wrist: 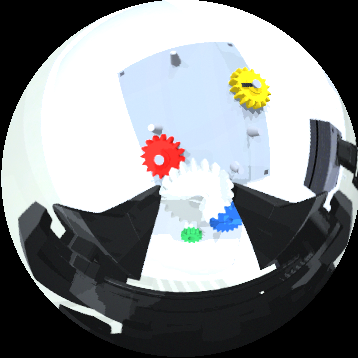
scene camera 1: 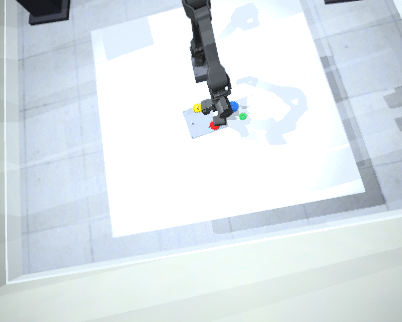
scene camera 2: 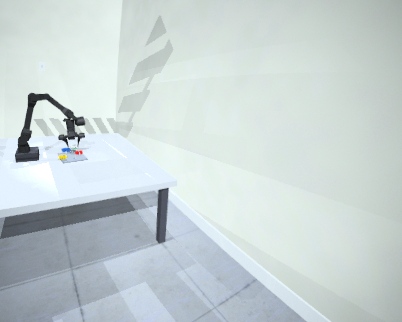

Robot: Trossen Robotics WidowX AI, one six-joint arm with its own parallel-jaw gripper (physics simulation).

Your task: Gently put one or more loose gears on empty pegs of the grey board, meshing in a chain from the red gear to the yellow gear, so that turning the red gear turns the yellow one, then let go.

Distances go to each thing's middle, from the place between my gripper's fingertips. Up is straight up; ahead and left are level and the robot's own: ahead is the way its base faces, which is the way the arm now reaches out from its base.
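Scene:
My hand right at the white gear (wrist: 210, 182). Counted from my hand: yellow gear (wrist: 241, 79), 30 mm below, 70 mm behind, 110 mm to the right; red gear (wrist: 166, 148), 40 mm below, 40 mm ahead, 20 mm to the right; grey board (wrist: 191, 100), 50 mm below, 10 mm behind, 70 mm to the right.

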